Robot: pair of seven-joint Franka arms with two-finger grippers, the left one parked.
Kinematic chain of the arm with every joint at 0, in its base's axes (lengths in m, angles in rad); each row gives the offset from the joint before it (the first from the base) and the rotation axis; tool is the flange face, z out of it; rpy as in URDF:
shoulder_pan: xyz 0 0 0.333 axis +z
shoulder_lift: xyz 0 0 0 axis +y
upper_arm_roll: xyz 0 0 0.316 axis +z
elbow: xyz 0.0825 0 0 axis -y
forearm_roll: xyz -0.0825 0 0.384 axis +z
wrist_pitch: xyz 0 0 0 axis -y
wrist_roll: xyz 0.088 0 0 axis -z
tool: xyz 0 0 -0.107 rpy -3.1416 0 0
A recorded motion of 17 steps. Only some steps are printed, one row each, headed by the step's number.
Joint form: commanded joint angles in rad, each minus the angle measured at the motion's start. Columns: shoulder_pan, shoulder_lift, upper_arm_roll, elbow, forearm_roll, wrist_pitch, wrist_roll.
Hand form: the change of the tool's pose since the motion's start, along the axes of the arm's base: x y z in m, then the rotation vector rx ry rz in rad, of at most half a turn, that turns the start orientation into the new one. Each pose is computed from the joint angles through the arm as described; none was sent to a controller.
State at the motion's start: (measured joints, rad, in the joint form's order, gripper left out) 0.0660 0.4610 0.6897 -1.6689 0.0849 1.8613 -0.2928
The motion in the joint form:
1: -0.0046 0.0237 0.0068 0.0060 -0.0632 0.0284 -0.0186
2: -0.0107 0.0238 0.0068 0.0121 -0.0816 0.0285 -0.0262
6: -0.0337 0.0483 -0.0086 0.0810 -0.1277 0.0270 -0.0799
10: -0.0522 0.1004 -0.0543 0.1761 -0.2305 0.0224 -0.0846
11: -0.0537 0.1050 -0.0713 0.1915 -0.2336 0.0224 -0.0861
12: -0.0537 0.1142 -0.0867 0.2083 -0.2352 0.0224 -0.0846
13: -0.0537 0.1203 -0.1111 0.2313 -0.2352 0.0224 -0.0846
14: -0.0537 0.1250 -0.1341 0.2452 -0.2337 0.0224 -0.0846
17: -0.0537 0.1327 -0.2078 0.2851 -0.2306 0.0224 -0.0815
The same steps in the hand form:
1: 0.0078 -0.0010 -0.0084 -0.0094 -0.0469 0.0348
2: 0.0127 -0.0048 -0.0062 -0.0143 -0.0648 0.0420
6: 0.0473 -0.0246 0.0066 0.0023 -0.1295 0.0541
10: 0.0979 -0.0629 0.0083 -0.0473 -0.2123 0.0142
11: 0.1073 -0.0725 0.0093 -0.0526 -0.2217 -0.0038
12: 0.1160 -0.0805 0.0085 -0.0562 -0.2265 -0.0227
13: 0.1280 -0.0931 0.0108 -0.0617 -0.2388 -0.0501
14: 0.1371 -0.1048 0.0103 -0.0695 -0.2445 -0.0734
17: 0.1631 -0.1432 0.0122 -0.0999 -0.2681 -0.1476

